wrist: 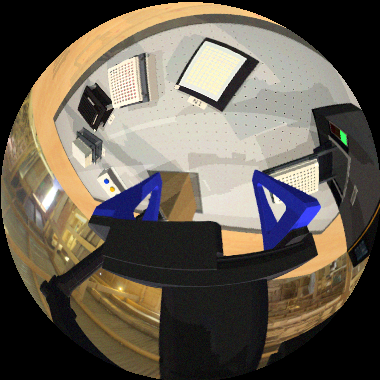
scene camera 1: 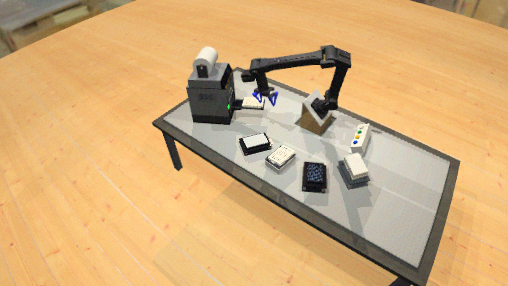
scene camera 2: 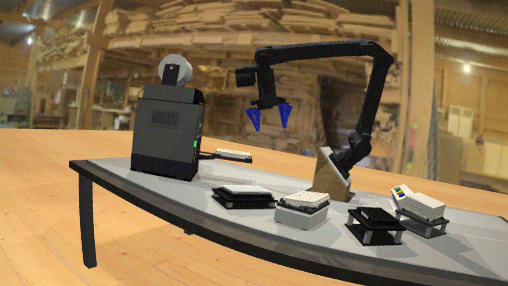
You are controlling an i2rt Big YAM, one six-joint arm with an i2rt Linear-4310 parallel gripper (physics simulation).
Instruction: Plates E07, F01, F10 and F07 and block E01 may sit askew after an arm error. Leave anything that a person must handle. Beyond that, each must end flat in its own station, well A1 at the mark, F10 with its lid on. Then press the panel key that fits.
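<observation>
My gripper (scene camera 1: 266, 102) (scene camera 2: 271, 128) (wrist: 207, 174) is open and empty, high above the table near the machine's tray. A white plate (scene camera 1: 252, 103) (scene camera 2: 233, 152) (wrist: 300, 180) lies on that tray. A pale-topped plate (scene camera 1: 256, 140) (scene camera 2: 245, 189) (wrist: 212, 70) lies on the black station marked N1. A white plate with reddish wells (scene camera 1: 281, 156) (scene camera 2: 304, 199) (wrist: 125, 81) rests atop a grey box. A black plate (scene camera 1: 315, 173) (scene camera 2: 378, 216) (wrist: 92, 107) is on a black raised stand. A white block (scene camera 1: 355, 166) (scene camera 2: 424, 205) (wrist: 81, 151) is on a dark grey stand. Exact seating and plate codes are unreadable.
The dark machine (scene camera 1: 210, 102) (scene camera 2: 167, 135) with a white roll and green light stands at the left in the scene views. The button panel (scene camera 1: 359, 138) (scene camera 2: 401, 196) (wrist: 109, 185) stands behind the white block. The arm's wooden base (scene camera 1: 315, 122) (scene camera 2: 330, 182) (wrist: 185, 195) is between them.
</observation>
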